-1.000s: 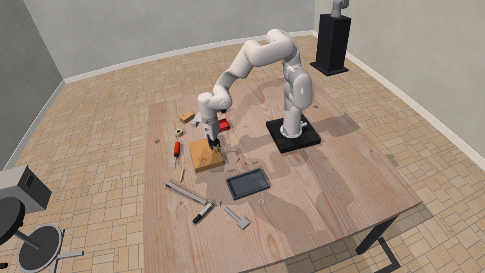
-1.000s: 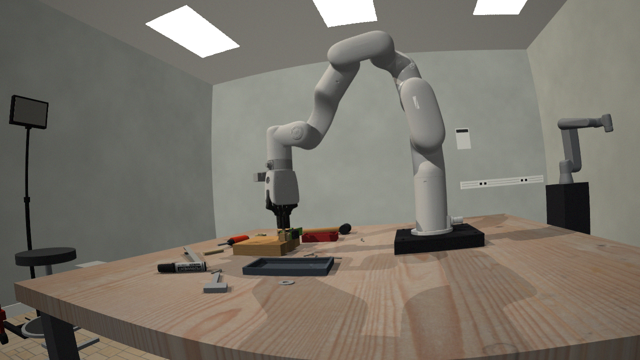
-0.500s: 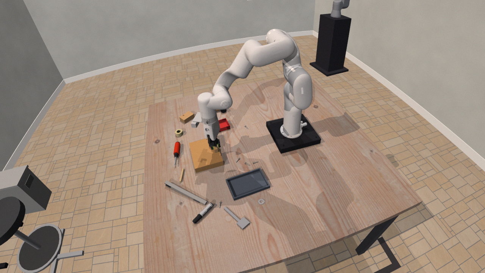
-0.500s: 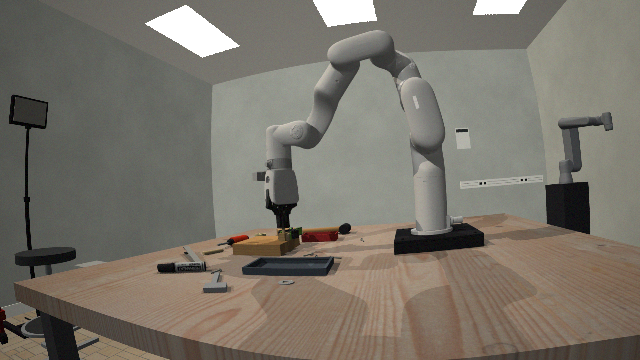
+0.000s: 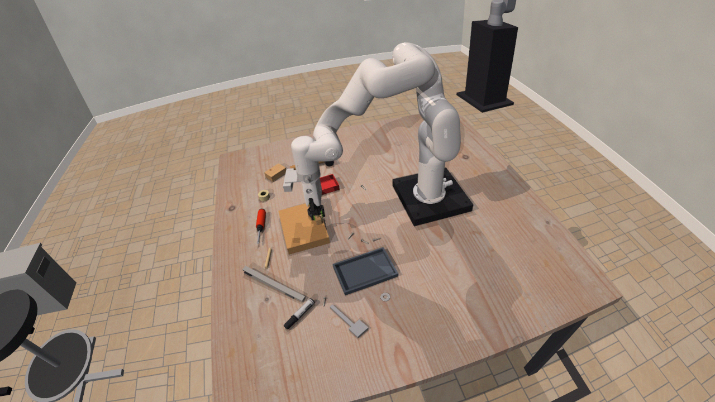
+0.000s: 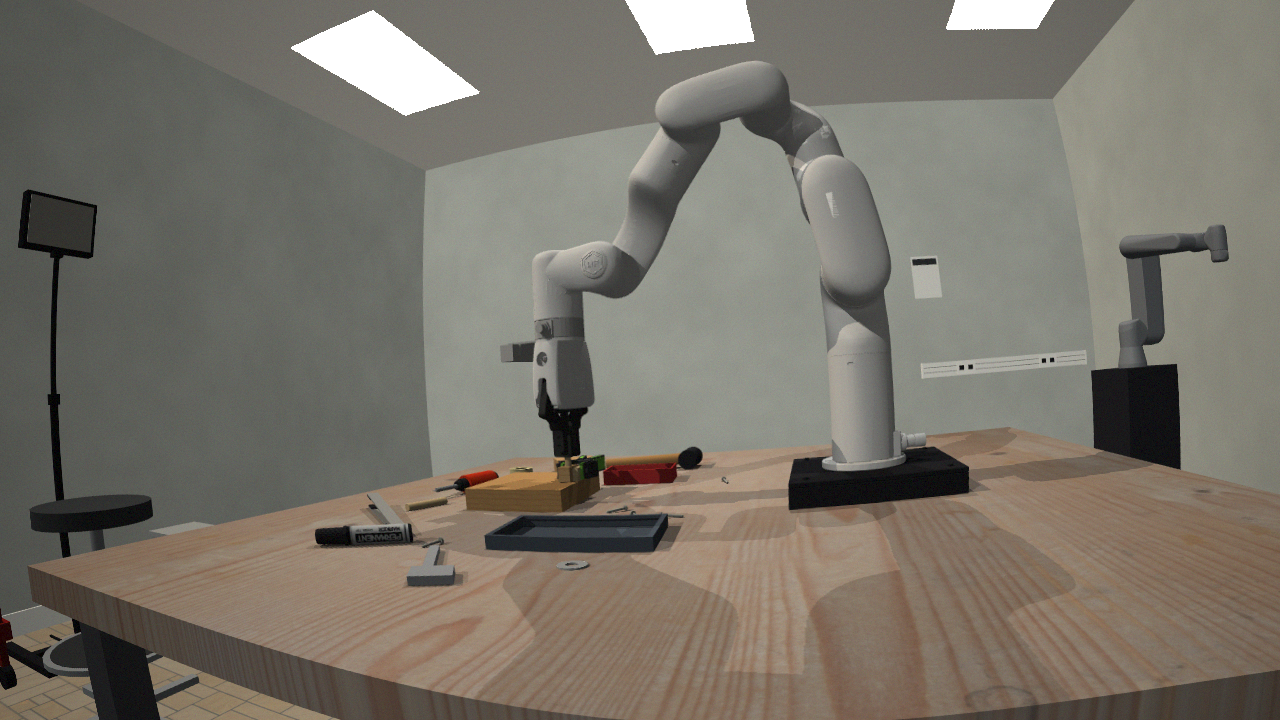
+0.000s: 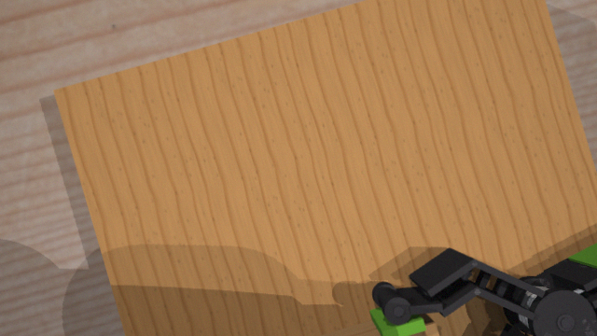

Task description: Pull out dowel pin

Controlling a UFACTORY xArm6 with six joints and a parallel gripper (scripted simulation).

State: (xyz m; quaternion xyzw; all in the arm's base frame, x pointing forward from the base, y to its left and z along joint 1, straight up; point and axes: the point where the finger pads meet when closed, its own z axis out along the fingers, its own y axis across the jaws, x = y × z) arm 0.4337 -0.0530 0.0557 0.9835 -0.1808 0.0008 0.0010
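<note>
Right now the dowel pin is 2 cm below my hand. From my hand the other things lie so: small wooden block: 5 cm below; red tray: 8 cm behind, 20 cm to the right, 8 cm below; orange bench board: 5 cm ahead, 1 cm to the right, 7 cm below.
</note>
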